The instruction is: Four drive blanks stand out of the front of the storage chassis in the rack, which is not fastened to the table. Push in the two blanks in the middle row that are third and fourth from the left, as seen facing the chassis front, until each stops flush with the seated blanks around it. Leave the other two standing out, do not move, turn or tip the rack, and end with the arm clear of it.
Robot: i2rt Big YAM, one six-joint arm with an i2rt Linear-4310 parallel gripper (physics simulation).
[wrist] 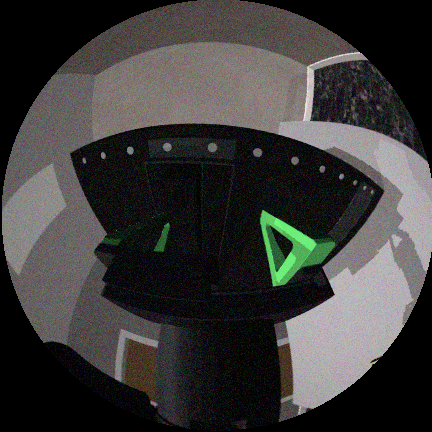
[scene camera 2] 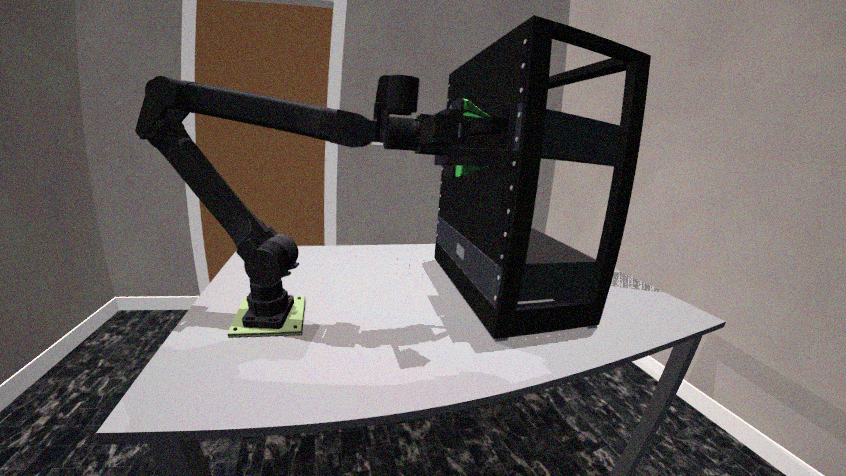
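Pixels of known places: gripper, between the fingertips: (wrist: 217, 214) (scene camera 2: 489, 142); arm's base, origin of its link: (scene camera 2: 269, 313).
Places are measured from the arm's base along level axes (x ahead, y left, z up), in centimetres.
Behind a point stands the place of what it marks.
The black rack (scene camera 2: 635, 94) @[x 73.6, y -6.8, z 52.4 cm] (wrist: 280, 142) @[x 47.7, y -8.4, z 32.5 cm] stands upright on the table. The storage chassis (scene camera 2: 579, 139) @[x 62.3, y -4.7, z 41.3 cm] (wrist: 190, 149) @[x 47.4, y -6.6, z 41.4 cm] sits in its upper part, and its side shows through the open rack side. Its front is very dark in the wrist view, with thin outlines and a vertical seam between the fingers; which blanks stand out or are flush cannot be told. My gripper (scene camera 2: 482, 142) @[x 44.2, y -1.0, z 38.3 cm] (wrist: 217, 214) @[x 44.2, y -1.0, z 38.3 cm] is open with nothing between its green-tipped fingers, close in front of the chassis front. The gripper body hides part of that front; whether it touches a blank cannot be seen.
The arm reaches across the white table (scene camera 2: 354, 378) @[x 20.0, y -18.7, z -1.2 cm] from its yellow-green base plate (scene camera 2: 295, 322) @[x 6.6, y -3.2, z -0.1 cm]. A lower unit (scene camera 2: 473, 260) @[x 46.3, y 6.7, z 11.3 cm] with a pale label fills the rack's bottom front. A row of pale screw dots runs along the rack's near front post. A brown door (scene camera 2: 260, 53) is behind the arm.
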